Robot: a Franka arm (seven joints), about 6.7 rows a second.
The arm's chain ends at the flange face. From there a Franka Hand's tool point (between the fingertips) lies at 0.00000 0.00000 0.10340 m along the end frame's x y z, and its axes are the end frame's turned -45 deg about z.
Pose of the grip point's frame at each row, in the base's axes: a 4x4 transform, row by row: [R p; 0 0 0 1], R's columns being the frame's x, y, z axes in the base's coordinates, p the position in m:
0.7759, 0.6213, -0.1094, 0.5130; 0.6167, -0.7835, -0.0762, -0.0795; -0.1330, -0.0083, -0.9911, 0.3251; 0, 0, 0, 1
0.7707, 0.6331, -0.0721, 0.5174; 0.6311, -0.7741, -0.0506, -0.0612; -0.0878, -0.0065, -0.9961, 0.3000; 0, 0, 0, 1
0.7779, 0.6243, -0.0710, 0.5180; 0.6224, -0.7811, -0.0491, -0.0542; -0.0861, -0.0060, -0.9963, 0.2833; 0, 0, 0, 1
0.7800, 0.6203, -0.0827, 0.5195; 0.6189, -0.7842, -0.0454, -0.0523; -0.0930, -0.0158, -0.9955, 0.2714; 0, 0, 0, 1
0.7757, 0.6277, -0.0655, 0.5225; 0.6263, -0.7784, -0.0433, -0.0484; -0.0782, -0.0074, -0.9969, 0.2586; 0, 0, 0, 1
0.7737, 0.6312, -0.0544, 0.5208; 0.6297, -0.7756, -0.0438, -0.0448; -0.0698, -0.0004, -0.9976, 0.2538; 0, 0, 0, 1
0.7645, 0.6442, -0.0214, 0.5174; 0.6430, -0.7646, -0.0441, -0.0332; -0.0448, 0.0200, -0.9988, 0.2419; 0, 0, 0, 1
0.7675, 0.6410, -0.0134, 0.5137; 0.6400, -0.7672, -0.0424, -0.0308; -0.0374, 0.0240, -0.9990, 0.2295; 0, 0, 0, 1
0.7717, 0.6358, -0.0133, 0.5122; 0.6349, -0.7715, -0.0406, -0.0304; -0.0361, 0.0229, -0.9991, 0.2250; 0, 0, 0, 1
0.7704, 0.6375, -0.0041, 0.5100; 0.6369, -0.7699, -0.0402, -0.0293; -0.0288, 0.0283, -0.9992, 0.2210; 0, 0, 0, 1
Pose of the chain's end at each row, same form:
0.9880, -0.1093, -0.1094, 0.5243; -0.1179, -0.9901, -0.0762, -0.0716; -0.0999, 0.0882, -0.9911, 0.4276; 0, 0, 0, 1
0.9926, -0.0973, -0.0721, 0.5249; -0.1011, -0.9936, -0.0506, -0.0560; -0.0667, 0.0575, -0.9961, 0.4030; 0, 0, 0, 1
0.9915, -0.1086, -0.0710, 0.5253; -0.1122, -0.9924, -0.0491, -0.0491; -0.0651, 0.0566, -0.9963, 0.3863; 0, 0, 0, 1
0.9902, -0.1129, -0.0827, 0.5281; -0.1169, -0.9921, -0.0454, -0.0476; -0.0769, 0.0546, -0.9955, 0.3743; 0, 0, 0, 1
0.9924, -0.1047, -0.0655, 0.5293; -0.1076, -0.9933, -0.0433, -0.0439; -0.0605, 0.0501, -0.9969, 0.3617; 0, 0, 0, 1
0.9934, -0.1008, -0.0544, 0.5264; -0.1032, -0.9937, -0.0438, -0.0403; -0.0496, 0.0491, -0.9976, 0.3570; 0, 0, 0, 1
0.9961, -0.0851, -0.0214, 0.5196; -0.0860, -0.9953, -0.0441, -0.0286; -0.0175, 0.0458, -0.9988, 0.3452; 0, 0, 0, 1
0.9960, -0.0894, -0.0134, 0.5151; -0.0899, -0.9950, -0.0424, -0.0264; -0.0095, 0.0434, -0.9990, 0.3328; 0, 0, 0, 1
0.9953, -0.0961, -0.0133, 0.5136; -0.0966, -0.9945, -0.0406, -0.0262; -0.0093, 0.0417, -0.9991, 0.3283; 0, 0, 0, 1
0.9955, -0.0940, -0.0041, 0.5104; -0.0940, -0.9948, -0.0402, -0.0251; -0.0004, 0.0404, -0.9992, 0.3243; 0, 0, 0, 1

